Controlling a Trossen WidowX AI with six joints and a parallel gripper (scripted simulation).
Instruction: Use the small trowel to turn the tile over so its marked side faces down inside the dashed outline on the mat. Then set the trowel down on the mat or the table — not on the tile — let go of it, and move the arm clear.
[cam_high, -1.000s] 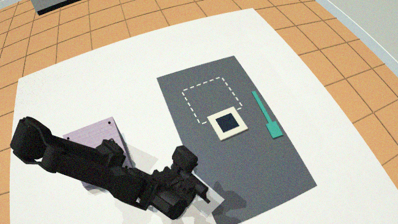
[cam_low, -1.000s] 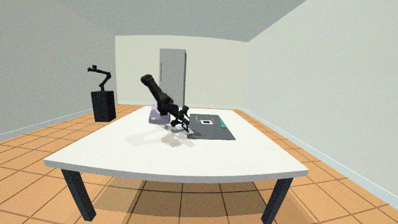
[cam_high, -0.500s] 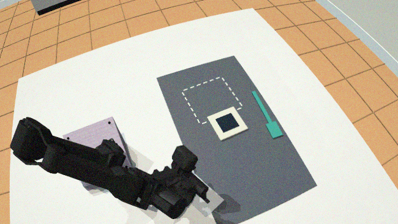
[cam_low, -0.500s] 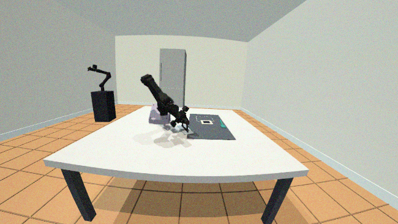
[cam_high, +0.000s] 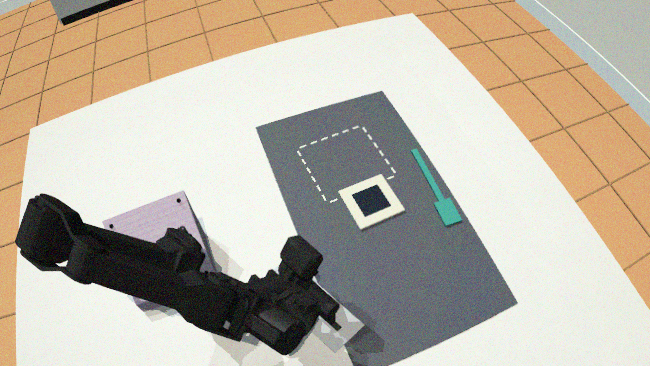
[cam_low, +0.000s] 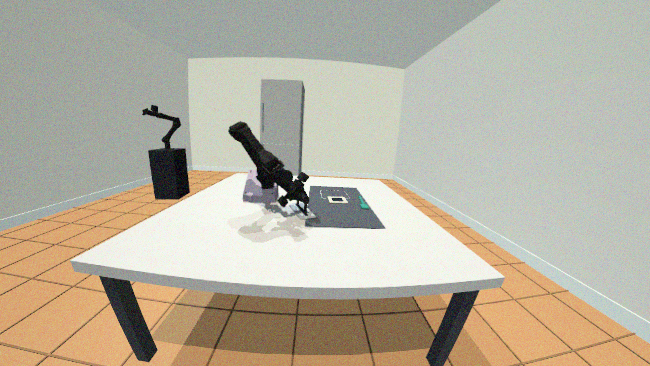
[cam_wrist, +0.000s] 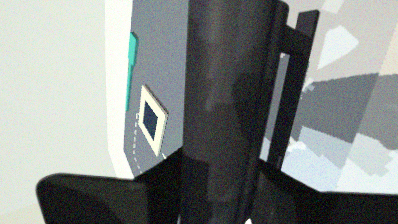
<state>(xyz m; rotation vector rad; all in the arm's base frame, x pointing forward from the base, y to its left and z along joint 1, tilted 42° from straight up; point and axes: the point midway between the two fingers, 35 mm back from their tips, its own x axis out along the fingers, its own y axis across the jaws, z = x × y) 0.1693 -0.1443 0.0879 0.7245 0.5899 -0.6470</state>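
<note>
Now: gripper tip 20 cm short of the cream tile, 11 cm to the right of it and 5 cm above it. Also, from my gripper tip: teal trowel: 33 cm ahead, 5 cm to the left, 5 cm below; then dark grey mat: 20 cm ahead, 10 cm to the left, 7 cm below.
</note>
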